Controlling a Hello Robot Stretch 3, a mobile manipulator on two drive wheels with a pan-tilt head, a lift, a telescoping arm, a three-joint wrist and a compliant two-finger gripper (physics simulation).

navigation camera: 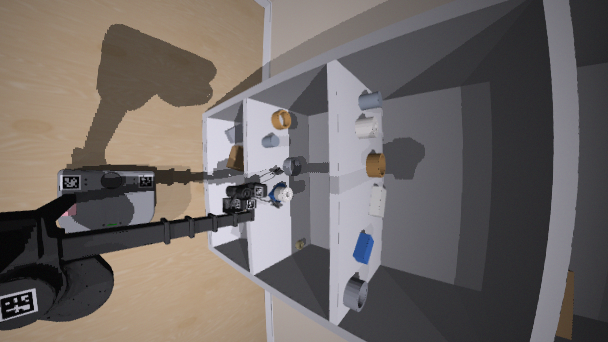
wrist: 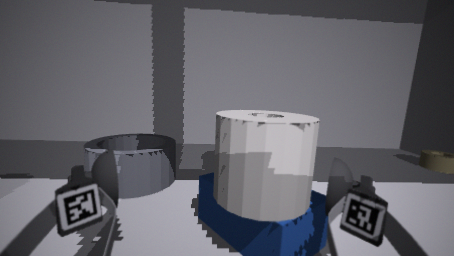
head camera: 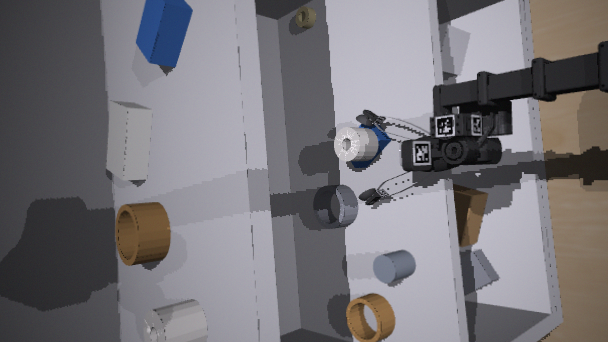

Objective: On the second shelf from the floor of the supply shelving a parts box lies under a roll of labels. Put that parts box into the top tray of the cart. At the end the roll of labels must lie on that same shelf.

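Seen in the pictures: gripper, fingertip midpoint: [navigation camera: 281, 187] [wrist: 223, 173] [head camera: 359, 157]; robot's base at its link origin: [navigation camera: 111, 179].
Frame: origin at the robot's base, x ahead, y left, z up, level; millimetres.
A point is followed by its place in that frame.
Note:
The blue parts box [head camera: 382, 138] {x -60, y -590, z 561 mm} [navigation camera: 273, 193] {x -49, y -599, z 562 mm} [wrist: 280, 239] {x -56, y -588, z 565 mm} lies on the second shelf [head camera: 400, 45] {x -251, y -558, z 534 mm} [navigation camera: 265, 230] {x -236, y -574, z 534 mm} [wrist: 150, 230] {x 36, y -637, z 534 mm}, with a corner towards the wrist camera. The white roll of labels [head camera: 364, 144] {x -47, y -592, z 619 mm} [navigation camera: 285, 194] {x -48, y -610, z 636 mm} [wrist: 265, 170] {x -45, y -592, z 606 mm} stands upright on it and hides part of its top. My gripper [head camera: 369, 156] {x -22, y -633, z 587 mm} [navigation camera: 276, 188] {x -22, y -633, z 587 mm} [wrist: 223, 173] {x -22, y -633, z 587 mm} is open. Its fingers stand on either side of the roll and box, one close to them, the other farther off towards a grey ring. Whether the near finger touches the box I cannot tell. The cart's top tray cannot be made out.
The grey ring [head camera: 348, 206] {x 85, y -687, z 568 mm} [navigation camera: 295, 166] {x 91, y -775, z 547 mm} [wrist: 135, 175] {x 68, y -690, z 559 mm} stands close to the farther finger. A blue-grey cylinder [head camera: 395, 266] {x 193, y -541, z 601 mm} [navigation camera: 270, 141] {x 197, y -541, z 600 mm} and an orange ring stand farther along. A small tan ring [wrist: 437, 161] {x -364, y -811, z 551 mm} lies on the other side. The shelf above holds several objects.

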